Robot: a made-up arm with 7 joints. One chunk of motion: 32 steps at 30 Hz.
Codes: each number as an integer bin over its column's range. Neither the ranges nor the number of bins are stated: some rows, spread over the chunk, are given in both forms.
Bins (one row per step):
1: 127 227 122 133 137 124 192
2: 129 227 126 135 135 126 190
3: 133 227 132 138 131 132 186
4: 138 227 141 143 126 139 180
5: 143 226 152 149 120 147 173
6: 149 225 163 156 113 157 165
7: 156 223 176 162 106 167 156
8: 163 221 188 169 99 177 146
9: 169 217 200 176 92 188 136
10: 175 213 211 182 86 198 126
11: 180 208 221 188 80 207 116
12: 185 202 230 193 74 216 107
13: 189 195 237 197 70 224 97
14: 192 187 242 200 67 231 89
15: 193 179 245 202 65 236 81
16: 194 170 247 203 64 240 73
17: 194 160 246 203 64 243 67
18: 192 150 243 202 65 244 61
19: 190 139 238 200 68 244 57
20: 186 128 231 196 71 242 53
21: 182 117 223 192 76 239 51
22: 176 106 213 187 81 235 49
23: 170 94 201 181 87 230 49
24: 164 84 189 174 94 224 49
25: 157 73 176 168 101 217 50
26: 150 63 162 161 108 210 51
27: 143 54 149 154 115 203 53
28: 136 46 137 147 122 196 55
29: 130 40 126 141 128 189 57
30: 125 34 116 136 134 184 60
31: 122 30 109 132 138 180 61
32: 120 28 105 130 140 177 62
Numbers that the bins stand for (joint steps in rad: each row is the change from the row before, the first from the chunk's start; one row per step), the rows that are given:
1: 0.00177 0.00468 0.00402 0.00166 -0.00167 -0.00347 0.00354
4: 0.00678 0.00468 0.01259 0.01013 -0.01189 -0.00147 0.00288
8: 0.01815 0.00440 0.03378 0.03215 -0.03699 0.00360 0.00102
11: 0.02588 0.00379 0.04867 0.04825 -0.05465 0.00760 -0.00063
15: 0.03180 0.00242 0.05949 0.06011 -0.06859 0.01147 -0.00255
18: 0.03134 0.00106 0.05859 0.06011 -0.06859 0.01253 -0.00365
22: 0.02406 -0.00101 0.04506 0.04740 -0.05372 0.01133 -0.00431
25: 0.01542 -0.00256 0.02837 0.03131 -0.03513 0.00893 -0.00425
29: 0.00314 -0.00412 0.00582 0.00844 -0.01004 0.00520 -0.00387
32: -0.00141 -0.00468 -0.00365 -0.00088 0.00112 0.00360 -0.00360
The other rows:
2: 0.00268 0.00468 0.00582 0.00335 -0.00353 -0.00320 0.00343
3: 0.00450 0.00468 0.00853 0.00589 -0.00725 -0.00240 0.00321
5: 0.00905 0.00464 0.01755 0.01521 -0.01747 -0.00040 0.00250
6: 0.01178 0.00459 0.02251 0.02114 -0.02398 0.00093 0.00206
7: 0.01496 0.00449 0.02837 0.02622 -0.03048 0.00227 0.00156
9: 0.02088 0.00421 0.03920 0.03808 -0.04349 0.00507 0.00047
10: 0.02361 0.00402 0.04416 0.04316 -0.04907 0.00640 -0.00008
12: 0.02816 0.00351 0.05273 0.05248 -0.06022 0.00880 -0.00113
13: 0.02998 0.00318 0.05588 0.05587 -0.06394 0.00987 -0.00167
14: 0.03134 0.00280 0.05814 0.05841 -0.06673 0.01080 -0.00211
16: 0.03225 0.00200 0.06039 0.06095 -0.06952 0.01200 -0.00299
17: 0.03225 0.00153 0.05994 0.06095 -0.06952 0.01240 -0.00332
19: 0.03043 0.00054 0.05633 0.05841 -0.06580 0.01253 -0.00387
20: 0.02861 0.00002 0.05318 0.05502 -0.06301 0.01227 -0.00409
21: 0.02679 -0.00049 0.04957 0.05164 -0.05836 0.01187 -0.00420
23: 0.02133 -0.00158 0.03965 0.04232 -0.04814 0.01067 -0.00431
24: 0.01860 -0.00205 0.03424 0.03639 -0.04164 0.00987 -0.00431
26: 0.01224 -0.00304 0.02206 0.02538 -0.02862 0.00800 -0.00420
27: 0.00905 -0.00346 0.01620 0.01945 -0.02212 0.00707 -0.00409
28: 0.00587 -0.00384 0.01078 0.01352 -0.01561 0.00613 -0.00398
30: 0.00086 -0.00440 0.00131 0.00420 -0.00446 0.00453 -0.00371
31: -0.00050 -0.00459 -0.00184 0.00081 -0.00074 0.00400 -0.00365

